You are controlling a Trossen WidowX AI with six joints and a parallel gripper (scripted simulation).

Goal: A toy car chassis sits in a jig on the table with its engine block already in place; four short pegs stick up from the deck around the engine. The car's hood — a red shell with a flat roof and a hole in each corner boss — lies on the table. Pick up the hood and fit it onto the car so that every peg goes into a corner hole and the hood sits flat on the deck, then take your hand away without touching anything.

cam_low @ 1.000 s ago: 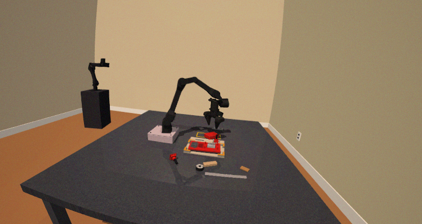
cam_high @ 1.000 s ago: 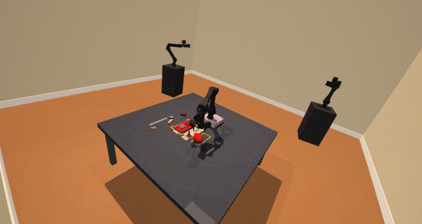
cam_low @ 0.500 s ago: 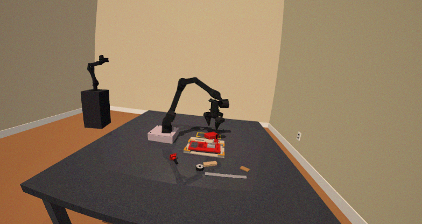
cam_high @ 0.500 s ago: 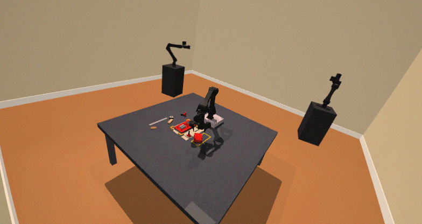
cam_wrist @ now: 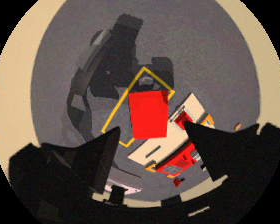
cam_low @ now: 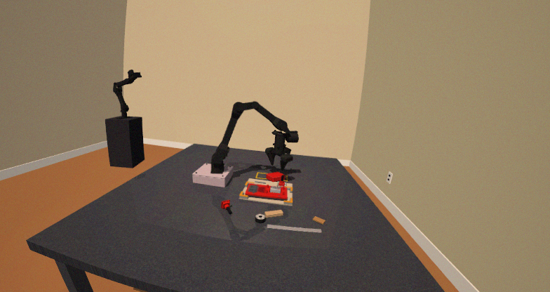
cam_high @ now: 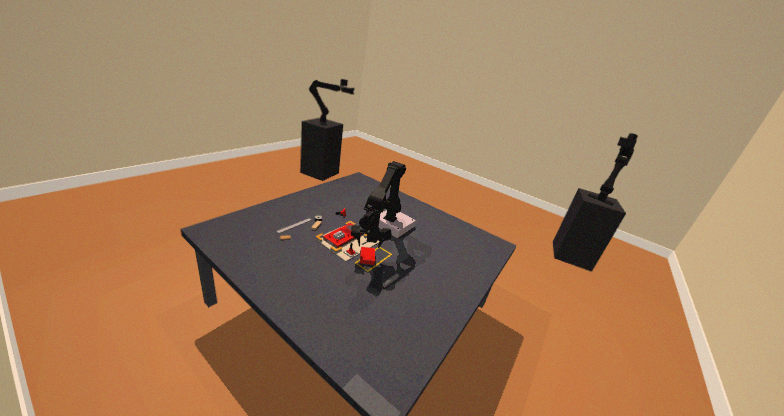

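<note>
The red hood is 5 cm below my gripper tip. Also, from my gripper tip: grey engine block 4 cm behind, 19 cm to the right, 5 cm below; dark ring 13 cm behind, 39 cm to the right, 6 cm below.
</note>
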